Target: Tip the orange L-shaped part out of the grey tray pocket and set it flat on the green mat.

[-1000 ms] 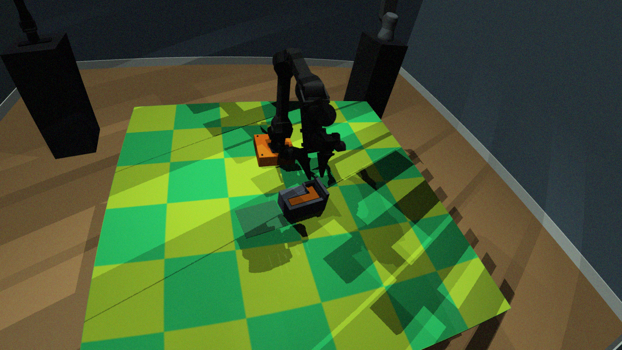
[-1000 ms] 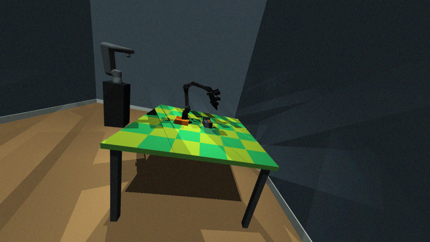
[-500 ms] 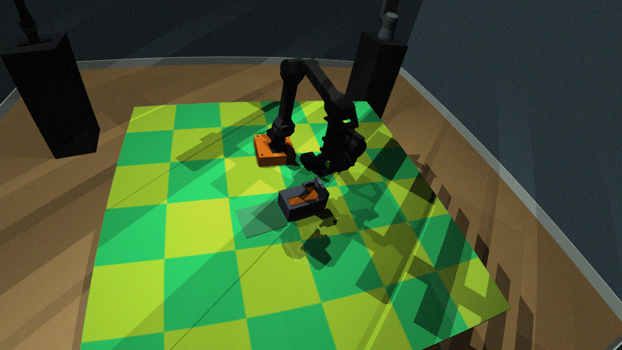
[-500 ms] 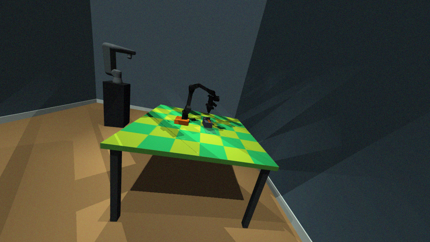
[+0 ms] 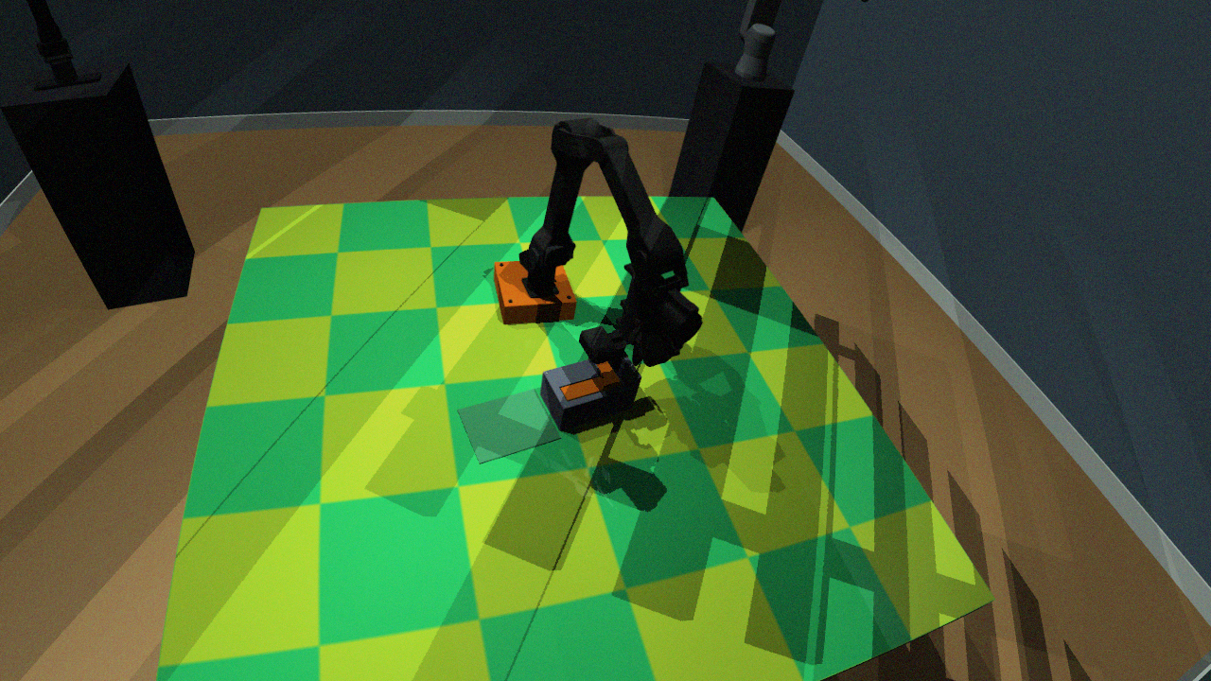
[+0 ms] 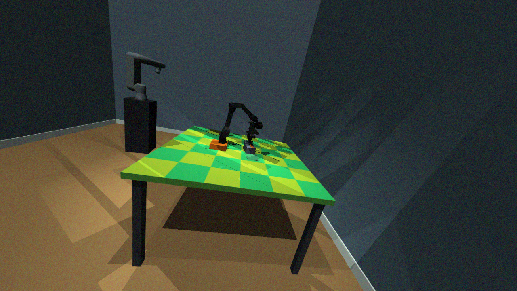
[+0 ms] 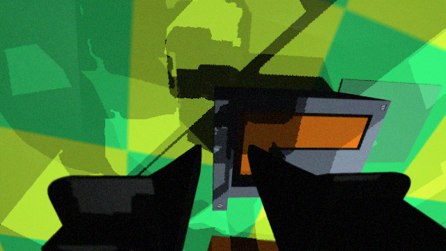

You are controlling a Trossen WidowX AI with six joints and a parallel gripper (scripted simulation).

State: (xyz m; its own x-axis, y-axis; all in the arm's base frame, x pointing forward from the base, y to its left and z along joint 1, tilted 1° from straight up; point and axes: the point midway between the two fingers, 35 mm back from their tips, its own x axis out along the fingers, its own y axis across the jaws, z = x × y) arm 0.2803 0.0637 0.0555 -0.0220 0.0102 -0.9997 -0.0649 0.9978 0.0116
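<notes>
Now: the orange L-shaped part 6 cm to the right of my gripper tip and 3 cm below it. The rest, counted from my gripper tip: green mat 1 cm ahead, 22 cm to the right, 9 cm below.
</notes>
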